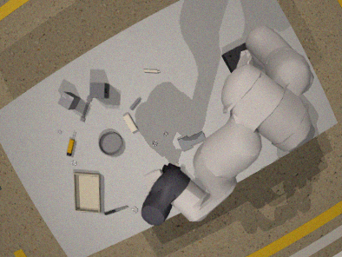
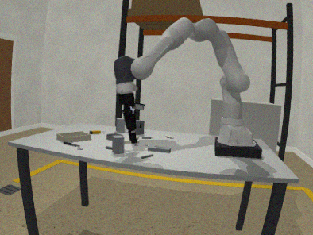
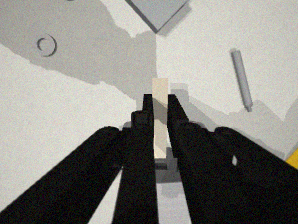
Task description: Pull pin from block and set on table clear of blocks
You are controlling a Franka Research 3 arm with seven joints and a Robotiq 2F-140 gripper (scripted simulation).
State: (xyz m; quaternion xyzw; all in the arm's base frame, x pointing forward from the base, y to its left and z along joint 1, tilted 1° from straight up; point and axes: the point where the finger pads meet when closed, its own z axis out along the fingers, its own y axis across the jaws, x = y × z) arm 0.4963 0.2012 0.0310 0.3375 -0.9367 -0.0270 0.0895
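The cream pin lies 3 cm below my hand. Round my hand: short grey pin 11 cm ahead, 1 cm to the left, 7 cm below; grey block 5 cm ahead, 5 cm to the left, 3 cm below; grey rod 9 cm behind, 8 cm to the left, 7 cm below.
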